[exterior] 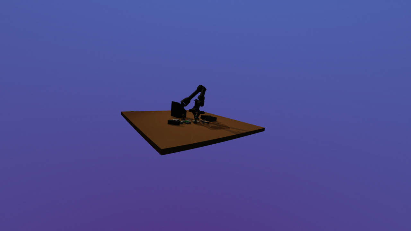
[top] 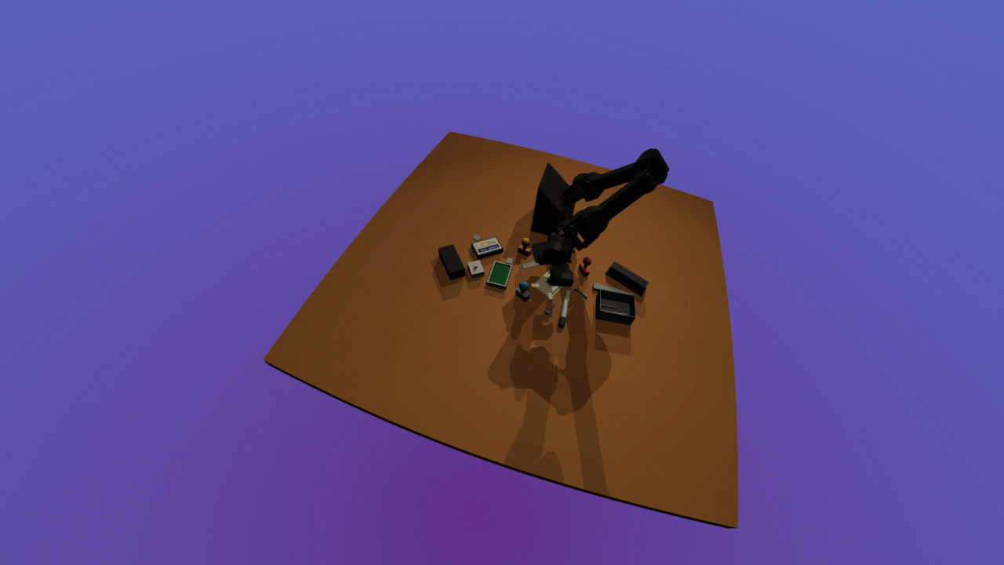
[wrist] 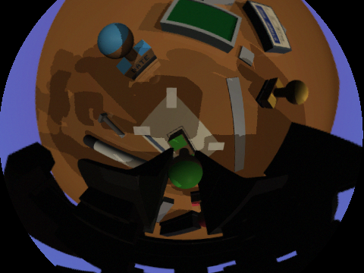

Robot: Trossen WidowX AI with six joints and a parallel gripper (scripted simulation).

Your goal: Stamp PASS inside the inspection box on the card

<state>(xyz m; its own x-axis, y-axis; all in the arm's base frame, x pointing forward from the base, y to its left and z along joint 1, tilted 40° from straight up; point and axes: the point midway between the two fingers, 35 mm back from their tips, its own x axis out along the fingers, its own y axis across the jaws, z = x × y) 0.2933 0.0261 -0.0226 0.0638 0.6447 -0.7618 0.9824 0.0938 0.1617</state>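
The green-knobbed PASS stamp is right at my gripper tip. Also, from my gripper tip: red-knobbed stamp 7 cm behind, 9 cm to the left; grey ruler 7 cm behind, 4 cm to the right, 2 cm below; cream card 1 cm ahead, 1 cm to the right, 3 cm below.
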